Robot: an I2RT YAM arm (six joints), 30 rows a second.
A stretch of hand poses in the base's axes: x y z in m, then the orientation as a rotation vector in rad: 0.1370, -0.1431, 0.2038, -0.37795, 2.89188, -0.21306; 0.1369, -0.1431, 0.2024, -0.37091, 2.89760, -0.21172; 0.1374, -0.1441, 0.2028, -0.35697, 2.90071, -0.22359; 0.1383, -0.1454, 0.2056, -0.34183, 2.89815, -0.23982; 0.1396, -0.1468, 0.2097, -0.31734, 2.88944, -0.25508; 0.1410, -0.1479, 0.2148, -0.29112, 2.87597, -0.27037; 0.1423, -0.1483, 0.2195, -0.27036, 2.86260, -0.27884; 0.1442, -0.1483, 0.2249, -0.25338, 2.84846, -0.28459; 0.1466, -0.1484, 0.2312, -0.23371, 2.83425, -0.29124; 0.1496, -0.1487, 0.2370, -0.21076, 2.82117, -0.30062
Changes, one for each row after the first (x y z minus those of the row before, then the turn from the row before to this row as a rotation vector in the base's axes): -0.0001, 0.0000, -0.0014, 0.00114, 0.00446, -0.00541; 0.0005, -0.0010, 0.0004, -0.00703, 0.00057, -0.01058; 0.0009, -0.0013, 0.0028, -0.00955, -0.00511, -0.01085; 0.0013, -0.0014, 0.0041, -0.00784, -0.01246, -0.01607; 0.0014, -0.0011, 0.0051, -0.00761, -0.01716, -0.01663; 0.0013, -0.0004, 0.0047, -0.00354, -0.01614, -0.01256; 0.0019, 0.0000, 0.0054, -0.00207, -0.01629, -0.00979; 0.0024, -0.0001, 0.0063, -0.00246, -0.01663, -0.01178; 0.0030, -0.0003, 0.0058, -0.00405, -0.01575, -0.01458
